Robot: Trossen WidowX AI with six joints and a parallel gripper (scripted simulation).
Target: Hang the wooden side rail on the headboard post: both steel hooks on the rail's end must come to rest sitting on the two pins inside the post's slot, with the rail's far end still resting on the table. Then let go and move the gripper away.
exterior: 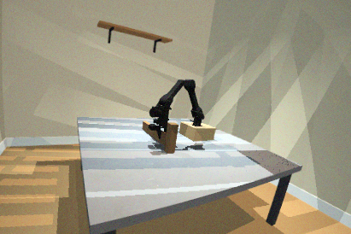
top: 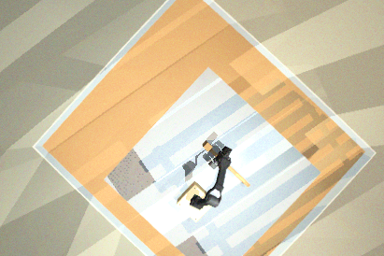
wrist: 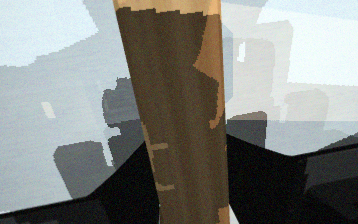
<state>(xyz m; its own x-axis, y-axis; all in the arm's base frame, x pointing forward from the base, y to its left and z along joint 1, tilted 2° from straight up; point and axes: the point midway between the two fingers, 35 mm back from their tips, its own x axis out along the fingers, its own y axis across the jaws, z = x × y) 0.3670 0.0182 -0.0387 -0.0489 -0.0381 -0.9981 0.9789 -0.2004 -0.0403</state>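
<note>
The headboard post lies 3 cm ahead of my gripper tip, 12 cm to the left of it and 5 cm above it.
</note>
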